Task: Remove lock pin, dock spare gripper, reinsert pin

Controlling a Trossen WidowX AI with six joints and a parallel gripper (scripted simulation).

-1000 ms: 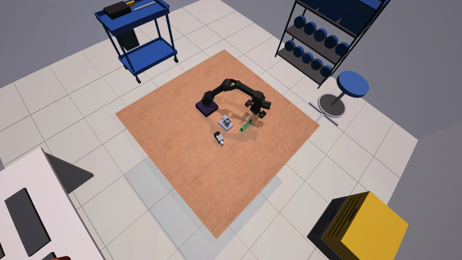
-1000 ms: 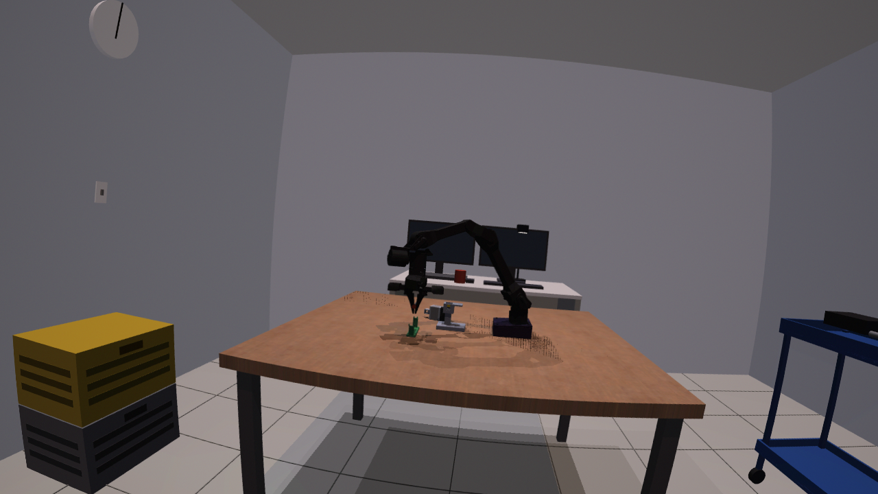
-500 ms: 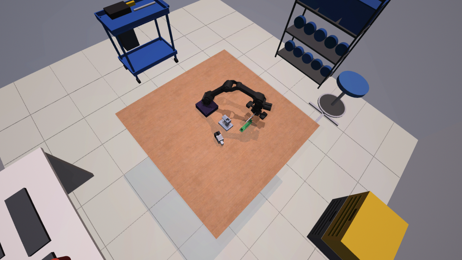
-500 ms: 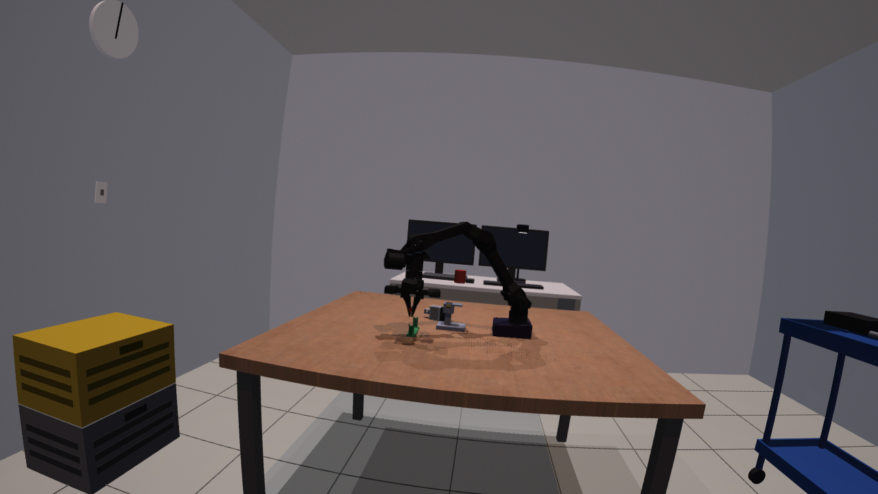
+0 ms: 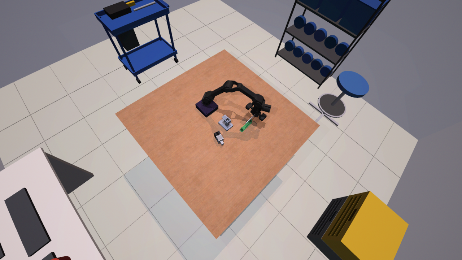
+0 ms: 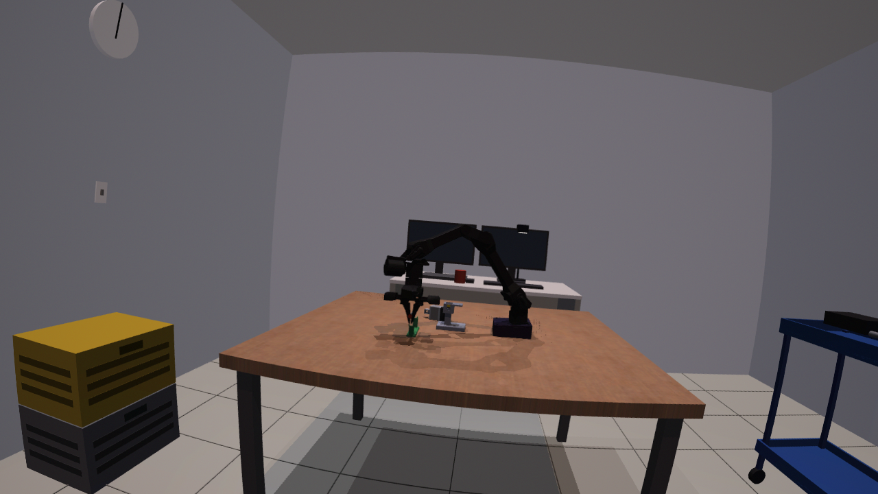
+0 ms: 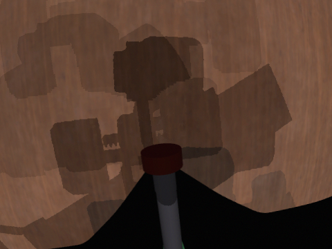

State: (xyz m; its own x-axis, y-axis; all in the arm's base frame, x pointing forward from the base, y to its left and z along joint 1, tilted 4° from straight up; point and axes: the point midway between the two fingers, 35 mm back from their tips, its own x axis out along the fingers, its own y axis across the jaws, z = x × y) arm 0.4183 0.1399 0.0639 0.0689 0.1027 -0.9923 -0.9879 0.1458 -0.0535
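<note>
My gripper tip is 10 cm to the left of the green pin cradle, 3 cm above it and 2 cm past it. Round my gripper tip: spare gripper (35 cm to the right, 12 cm behind, 3 cm below); grey mount (20 cm to the right, 16 cm behind).
</note>
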